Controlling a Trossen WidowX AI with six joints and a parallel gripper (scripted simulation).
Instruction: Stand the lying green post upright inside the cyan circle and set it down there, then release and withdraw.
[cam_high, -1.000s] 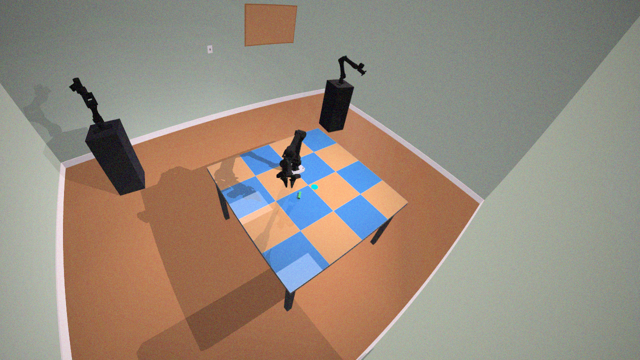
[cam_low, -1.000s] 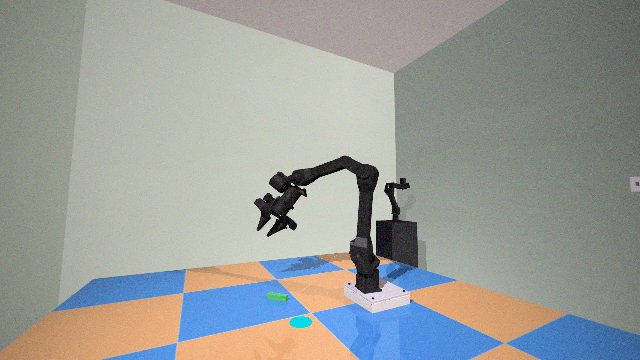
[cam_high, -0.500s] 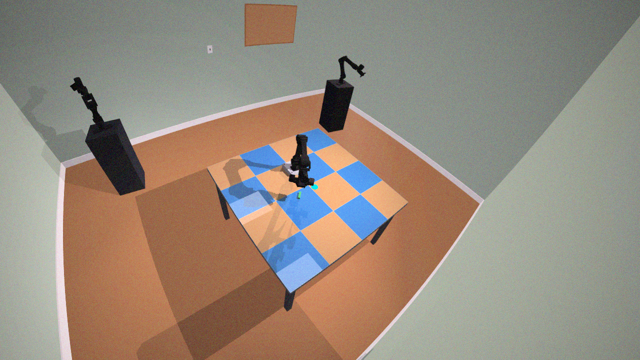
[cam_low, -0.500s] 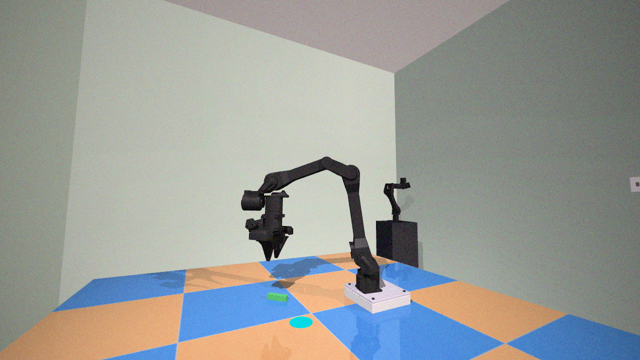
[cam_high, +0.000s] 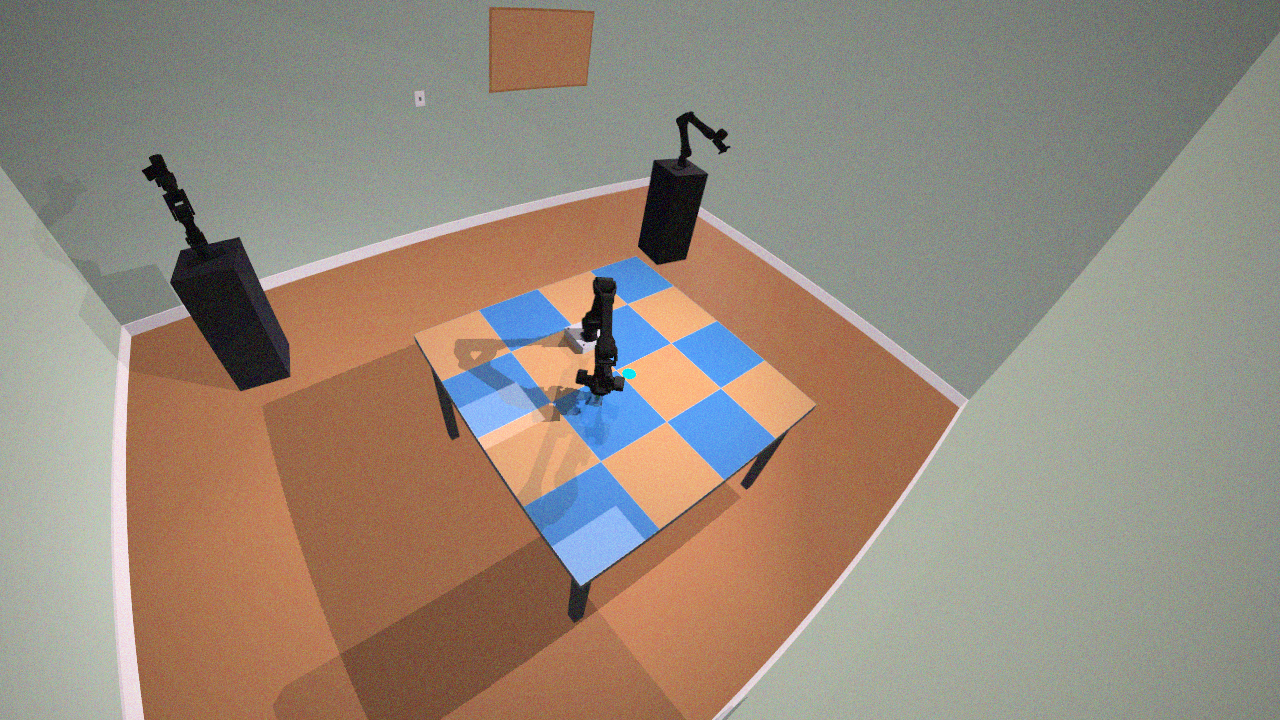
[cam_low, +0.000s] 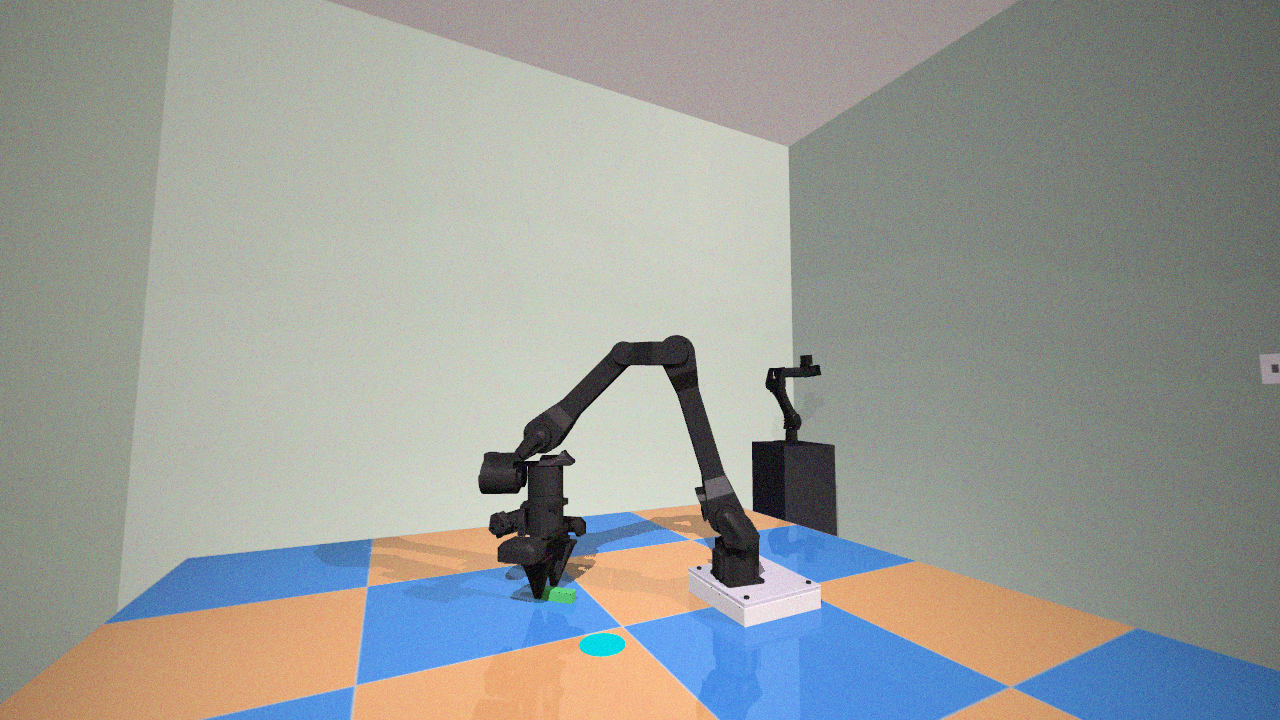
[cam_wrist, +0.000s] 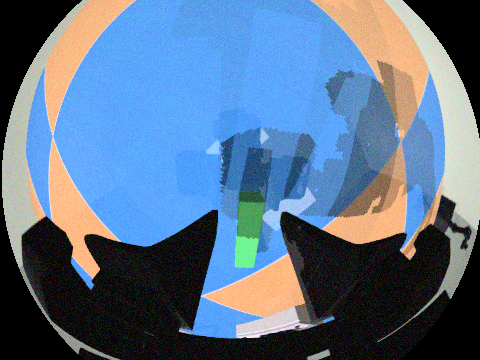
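Now: the green post 1 cm behind my gripper tip and 1 cm to the left of it. Round my gripper tip: cyan circle: 5 cm behind, 17 cm to the left, 1 cm below.
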